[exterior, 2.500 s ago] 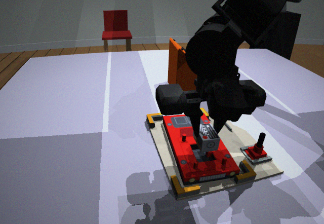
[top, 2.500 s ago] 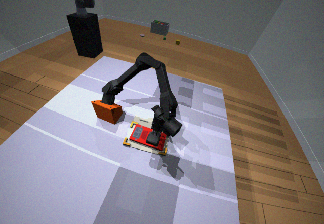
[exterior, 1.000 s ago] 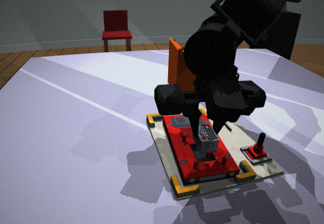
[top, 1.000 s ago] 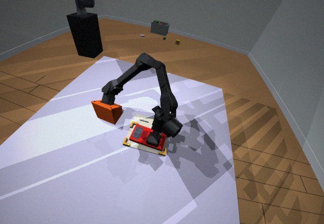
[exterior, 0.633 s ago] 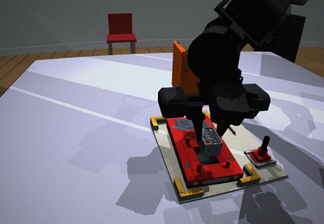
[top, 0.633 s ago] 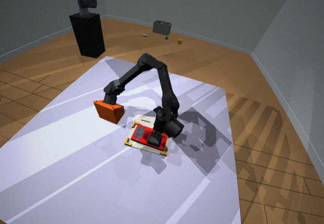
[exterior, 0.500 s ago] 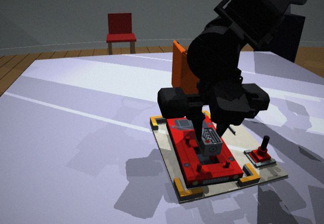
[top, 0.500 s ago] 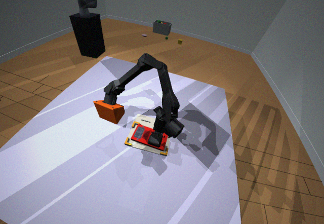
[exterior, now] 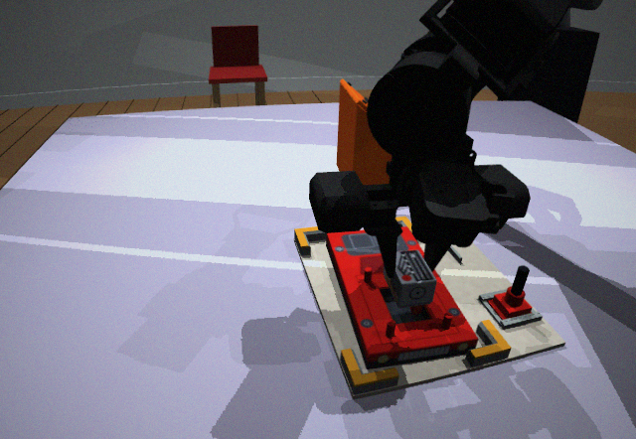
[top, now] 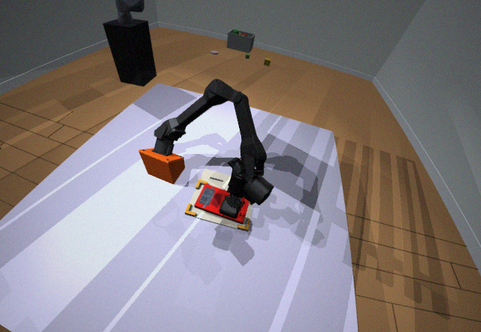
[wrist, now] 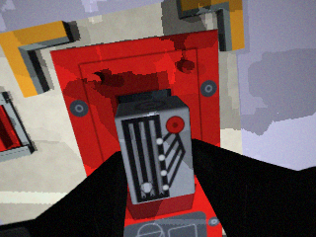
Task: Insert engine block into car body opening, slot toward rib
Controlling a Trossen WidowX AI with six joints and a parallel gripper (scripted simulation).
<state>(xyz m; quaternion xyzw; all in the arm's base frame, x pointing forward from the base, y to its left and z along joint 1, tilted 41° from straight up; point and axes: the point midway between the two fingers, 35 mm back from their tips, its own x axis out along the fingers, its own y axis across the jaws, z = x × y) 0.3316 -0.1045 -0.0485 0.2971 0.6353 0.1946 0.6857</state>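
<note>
Now: the grey engine block 1 cm below my gripper tip. Round my gripper tip: black post (12 cm to the left, 3 cm below, 3 cm ahead).
</note>
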